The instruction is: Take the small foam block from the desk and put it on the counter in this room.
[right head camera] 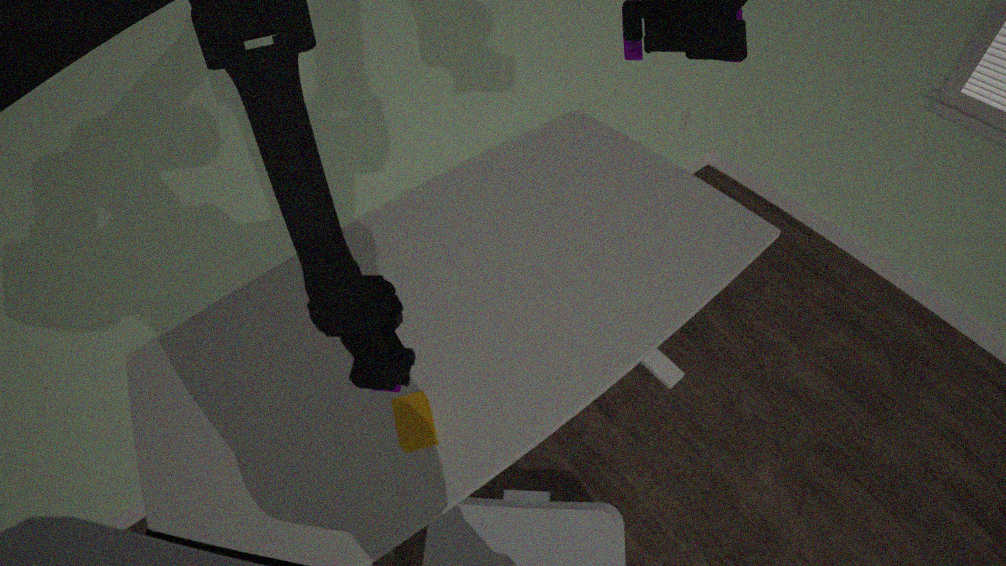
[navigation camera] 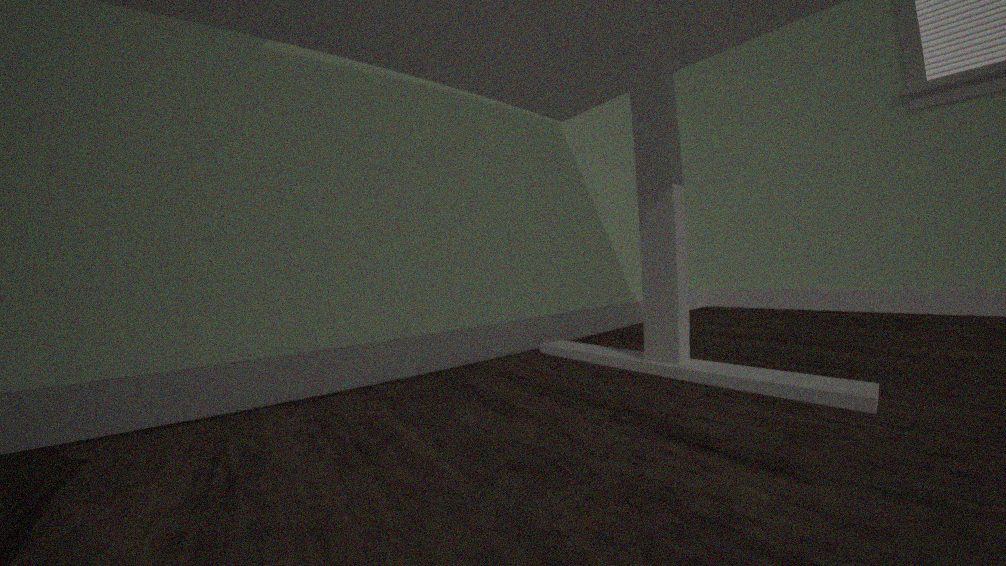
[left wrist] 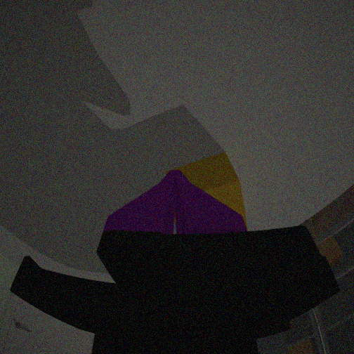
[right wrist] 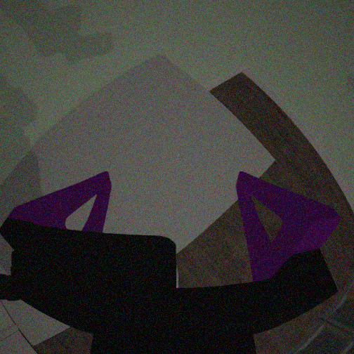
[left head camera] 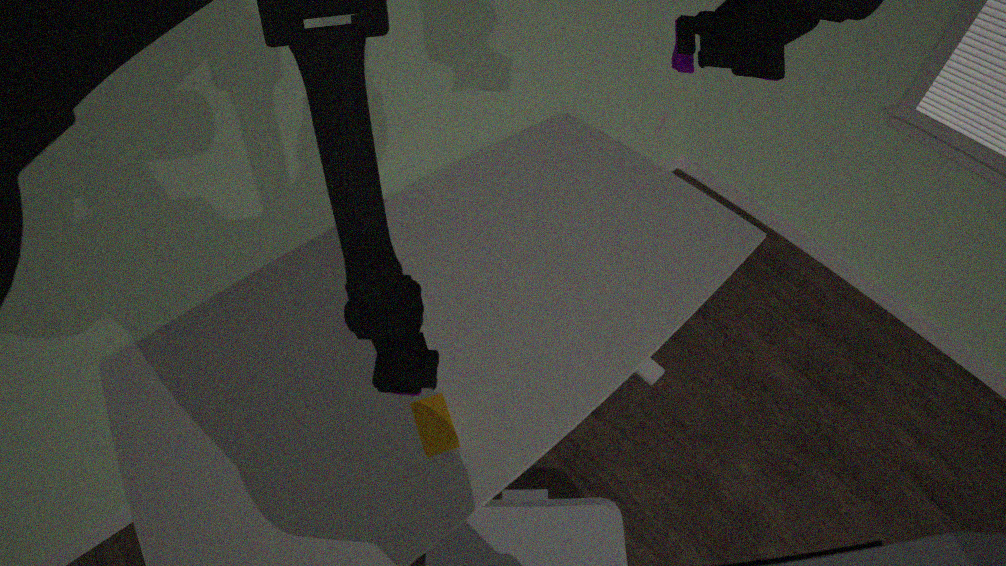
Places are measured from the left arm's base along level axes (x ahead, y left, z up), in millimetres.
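Where they show: left gripper, fingertip midpoint: (right head camera: 398, 389) (left head camera: 416, 392); right gripper, fingertip midpoint: (right head camera: 668, 52) (left head camera: 705, 65).
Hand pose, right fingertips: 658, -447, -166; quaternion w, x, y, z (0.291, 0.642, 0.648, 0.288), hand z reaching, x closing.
Observation:
Each offset is from my right fingertips to the top centre of the thing, as dx, dy, dz. "spot": to the spot under its first point. Level surfaces: height alone.
The small foam block {-303, +401, -479} (left head camera: 436, 425) (right head camera: 415, 422) is yellow-orange and lies on the grey desk {dz -524} (left head camera: 548, 281) (right head camera: 548, 281), near its lower corner in both head views. In the left wrist view the block (left wrist: 210, 175) shows partly behind the purple fingers. My left gripper (left head camera: 419, 392) (right head camera: 393, 387) (left wrist: 174, 177) is shut with nothing between its fingertips, right beside the block's upper end in the head views; whether it touches the block is unclear. My right gripper (right wrist: 173, 178) is open and empty, at the top right in the head views, away from the block. The counter does not show.
A white chair-like object (left head camera: 555, 527) (right head camera: 548, 527) stands against the desk's lower edge. The desk's leg {spot: +377, -61, -981} (navigation camera: 661, 246) and long foot (navigation camera: 773, 383) stand on the dark wood floor {dz -1244} (navigation camera: 422, 478). Green walls (navigation camera: 281, 211) rise behind the desk. A window with blinds {spot: +698, -1376, -202} (left head camera: 974, 77) is at the right.

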